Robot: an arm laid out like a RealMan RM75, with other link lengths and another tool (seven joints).
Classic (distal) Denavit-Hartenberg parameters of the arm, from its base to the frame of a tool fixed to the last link. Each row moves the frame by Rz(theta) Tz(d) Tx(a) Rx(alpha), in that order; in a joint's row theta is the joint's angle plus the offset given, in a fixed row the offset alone. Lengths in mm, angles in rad.
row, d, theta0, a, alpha
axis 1, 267, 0, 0, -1.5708
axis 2, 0, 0, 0, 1.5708
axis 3, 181.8, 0, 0, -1.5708
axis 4, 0, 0, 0, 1.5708
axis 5, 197.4, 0, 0, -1.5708
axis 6, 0, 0, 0, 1.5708
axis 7, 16.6, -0.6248, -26.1, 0.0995
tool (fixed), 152.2, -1.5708, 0, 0
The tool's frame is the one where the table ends.
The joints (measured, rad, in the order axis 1, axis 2, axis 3, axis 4, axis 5, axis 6, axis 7), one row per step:
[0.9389 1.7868 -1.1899 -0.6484 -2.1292 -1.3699 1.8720]
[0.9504 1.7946 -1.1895 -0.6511 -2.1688 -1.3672 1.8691]
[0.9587 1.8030 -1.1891 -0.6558 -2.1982 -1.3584 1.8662]
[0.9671 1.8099 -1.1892 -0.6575 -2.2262 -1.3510 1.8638]
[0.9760 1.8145 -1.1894 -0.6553 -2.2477 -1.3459 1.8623]
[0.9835 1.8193 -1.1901 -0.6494 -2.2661 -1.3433 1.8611]
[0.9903 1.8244 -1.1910 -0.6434 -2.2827 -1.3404 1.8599]
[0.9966 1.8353 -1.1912 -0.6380 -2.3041 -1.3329 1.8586]
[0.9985 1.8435 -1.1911 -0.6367 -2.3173 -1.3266 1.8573]
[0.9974 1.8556 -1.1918 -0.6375 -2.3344 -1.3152 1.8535]
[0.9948 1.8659 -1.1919 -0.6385 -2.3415 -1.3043 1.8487]
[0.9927 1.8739 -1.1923 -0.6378 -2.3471 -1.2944 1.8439]
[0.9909 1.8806 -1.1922 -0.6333 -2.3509 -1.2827 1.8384]
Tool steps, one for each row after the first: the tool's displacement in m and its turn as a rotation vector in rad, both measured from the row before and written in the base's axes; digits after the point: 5 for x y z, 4 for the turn. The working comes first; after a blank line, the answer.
Tool pose at each row, in the base's axes (x y z in m, rotation vector in rad; the steps are taken from these numbers as rounded here):
[0.10486 0.38805 0.07383 -1.7607 -2.4061 -0.5053]
[0.10545 0.38842 0.07109 -1.7482 -2.4439 -0.5350]
[0.10505 0.38956 0.06882 -1.7304 -2.4700 -0.5625]
[0.10520 0.39053 0.06676 -1.7164 -2.4945 -0.5883]
[0.10519 0.39131 0.06511 -1.7071 -2.5138 -0.6070]
[0.10604 0.39119 0.06283 -1.7056 -2.5307 -0.6182]
[0.10686 0.39095 0.06043 -1.7046 -2.5463 -0.6275]
[0.10776 0.39048 0.05625 1.7010 2.5624 0.6379]
[0.10842 0.39013 0.05343 1.6895 2.5599 0.6420]
[0.10991 0.38960 0.04952 1.6726 2.5588 0.6502]
[0.11045 0.38914 0.04620 1.6638 2.5632 0.6536]
[0.11121 0.38879 0.04348 1.6564 2.5665 0.6569]
[0.11249 0.38865 0.04093 1.6526 2.5685 0.6608]

[0.00059 0.00037 -0.00274 -0.0039 -0.0356 0.0152]
[-0.00040 0.00114 -0.00227 0.0031 -0.0253 0.0155]
[0.00015 0.00097 -0.00206 0.0017 -0.0248 0.0126]
[-0.00001 0.00078 -0.00165 -0.0001 -0.0194 0.0088]
[0.00085 -0.00012 -0.00228 -0.0045 -0.0165 0.0037]
[0.00082 -0.00024 -0.00240 -0.0047 -0.0148 0.0031]
[0.00090 -0.00047 -0.00418 -0.0044 -0.0158 0.0045]
[0.00066 -0.00035 -0.00282 -0.0016 -0.0090 0.0036]
[0.00149 -0.00053 -0.00391 -0.0001 -0.0118 0.0068]
[0.00054 -0.00046 -0.00332 0.0009 -0.0026 0.0061]
[0.00076 -0.00035 -0.00272 0.0010 -0.0025 0.0049]
[0.00128 -0.00014 -0.00255 0.0020 -0.0015 0.0028]

